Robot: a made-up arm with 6 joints. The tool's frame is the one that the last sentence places.
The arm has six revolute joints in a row. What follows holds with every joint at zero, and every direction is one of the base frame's. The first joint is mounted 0.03 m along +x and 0.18 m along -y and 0.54 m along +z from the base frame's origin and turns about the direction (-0.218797, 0.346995, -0.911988). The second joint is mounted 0.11 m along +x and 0.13 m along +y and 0.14 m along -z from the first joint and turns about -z. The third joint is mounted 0.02 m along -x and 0.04 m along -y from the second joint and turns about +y. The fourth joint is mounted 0.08 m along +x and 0.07 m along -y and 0.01 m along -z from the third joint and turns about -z. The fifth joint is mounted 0.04 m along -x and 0.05 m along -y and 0.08 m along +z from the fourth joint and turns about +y. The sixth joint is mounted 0.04 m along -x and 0.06 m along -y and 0.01 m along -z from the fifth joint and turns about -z. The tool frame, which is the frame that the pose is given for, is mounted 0.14 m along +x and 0.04 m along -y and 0.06 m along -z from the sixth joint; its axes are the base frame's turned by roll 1.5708, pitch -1.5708 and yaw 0 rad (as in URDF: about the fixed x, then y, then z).
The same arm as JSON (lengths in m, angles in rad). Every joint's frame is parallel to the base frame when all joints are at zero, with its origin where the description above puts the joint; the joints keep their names.
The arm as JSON. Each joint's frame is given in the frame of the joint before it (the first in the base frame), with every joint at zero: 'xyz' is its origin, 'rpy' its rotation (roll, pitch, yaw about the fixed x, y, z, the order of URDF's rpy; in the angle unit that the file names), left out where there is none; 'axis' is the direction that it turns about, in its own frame. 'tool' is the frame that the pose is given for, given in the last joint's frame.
{"units": {"length": "m", "angle": "rad"}, "joints": [{"name": "joint 1", "type": "revolute", "origin": {"xyz": [0.03, -0.18, 0.54]}, "axis": [-0.218797, 0.346995, -0.911988]}, {"name": "joint 2", "type": "revolute", "origin": {"xyz": [0.11, 0.13, -0.14]}, "axis": [0.0, 0.0, -1.0]}, {"name": "joint 3", "type": "revolute", "origin": {"xyz": [-0.02, -0.04, 0.0]}, "axis": [0.0, 1.0, 0.0]}, {"name": "joint 4", "type": "revolute", "origin": {"xyz": [0.08, -0.07, -0.01]}, "axis": [0.0, 0.0, -1.0]}, {"name": "joint 5", "type": "revolute", "origin": {"xyz": [-0.04, -0.05, 0.08]}, "axis": [0.0, 1.0, 0.0]}, {"name": "joint 6", "type": "revolute", "origin": {"xyz": [-0.04, -0.06, -0.01]}, "axis": [0.0, 0.0, -1.0]}], "tool": {"origin": {"xyz": [0.14, -0.04, -0.06], "rpy": [1.5708, -1.5708, 0.0]}}}
